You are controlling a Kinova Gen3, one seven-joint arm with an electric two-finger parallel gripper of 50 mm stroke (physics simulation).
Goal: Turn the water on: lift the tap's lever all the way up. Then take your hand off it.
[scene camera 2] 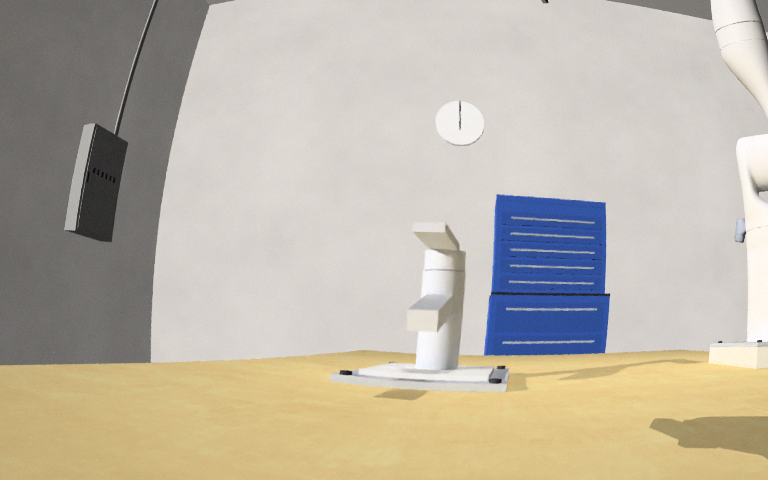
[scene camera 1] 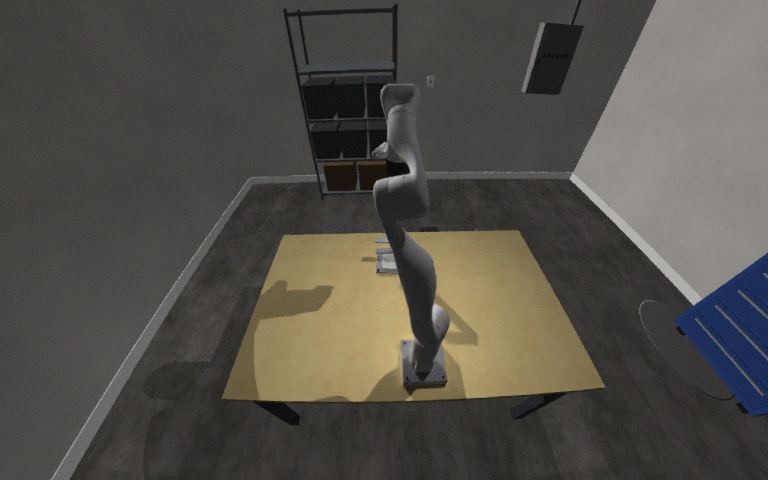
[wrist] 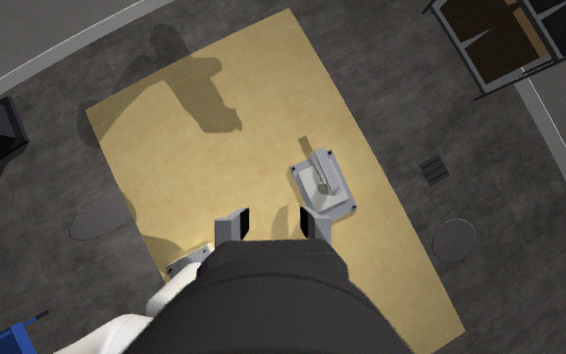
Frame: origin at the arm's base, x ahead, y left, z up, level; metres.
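Seen in the pictures: gripper, fingertip midpoint: [wrist: 274, 218]; arm's base, origin of the base link: [scene camera 1: 421, 359] [wrist: 195, 275].
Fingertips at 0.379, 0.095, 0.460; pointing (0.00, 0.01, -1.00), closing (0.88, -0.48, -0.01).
Note:
Offsets run from my fingertips to a thing's top centre, as dx, dy, dz. "spot": to the spot under its first point. Level surfaces: height alone.
The white tap @(spot: +0.155, -0.036, -0.453) [scene camera 2: 441, 345] stands upright on its base plate [scene camera 2: 470, 387] [scene camera 1: 386, 271] [wrist: 345, 212]. Its lever @(+0.166, +0.002, -0.339) [scene camera 2: 431, 230] [scene camera 1: 381, 240] [wrist: 318, 167] sits on top, above the spout @(+0.166, +0.010, -0.396) [scene camera 2: 423, 318] [scene camera 1: 383, 250], both pointing the same way. The lever looks close to level or slightly raised; its exact angle is hard to tell. The arm hides part of the tap in scene camera 1. My gripper [wrist: 274, 218] is open and empty, high above the table and pointing down. The tap lies beyond its right finger in the wrist view. The gripper is mostly hidden behind the arm in scene camera 1.
The arm's base [scene camera 1: 423, 378] [wrist: 187, 260] is fixed near the front edge of the yellow table @(dz -0.495) [scene camera 1: 317, 350] [scene camera 2: 226, 418] [wrist: 260, 65]. A shelf rack [scene camera 1: 347, 120] stands behind the table. A blue drawer cabinet [scene camera 1: 730, 333] [scene camera 2: 549, 271] stands off to the right in scene camera 1.

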